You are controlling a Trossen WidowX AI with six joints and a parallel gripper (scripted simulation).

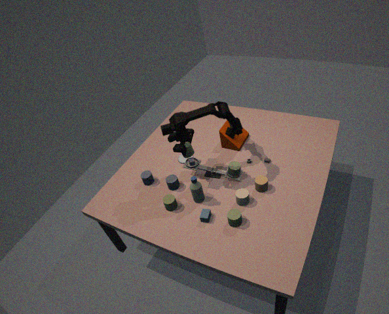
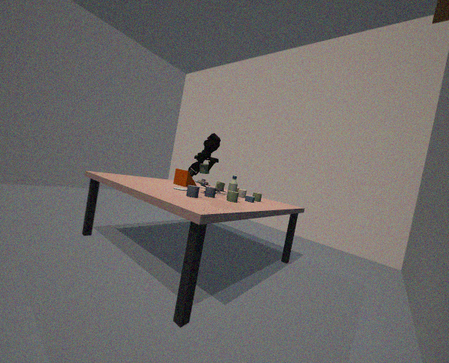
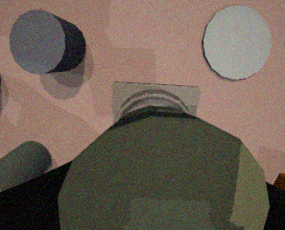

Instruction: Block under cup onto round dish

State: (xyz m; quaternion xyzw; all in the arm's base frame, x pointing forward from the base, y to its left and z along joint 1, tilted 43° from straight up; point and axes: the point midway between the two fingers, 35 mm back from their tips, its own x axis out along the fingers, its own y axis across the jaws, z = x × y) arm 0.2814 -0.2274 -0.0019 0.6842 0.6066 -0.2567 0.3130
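Now: gripper tip 8 cm above the grey block and 1 cm to the right of it. The rest, counted from my gripper tip: bottle: 20 cm ahead, 12 cm to the left, 6 cm below; pale round dish: 17 cm below, 11 cm behind, 10 cm to the right.
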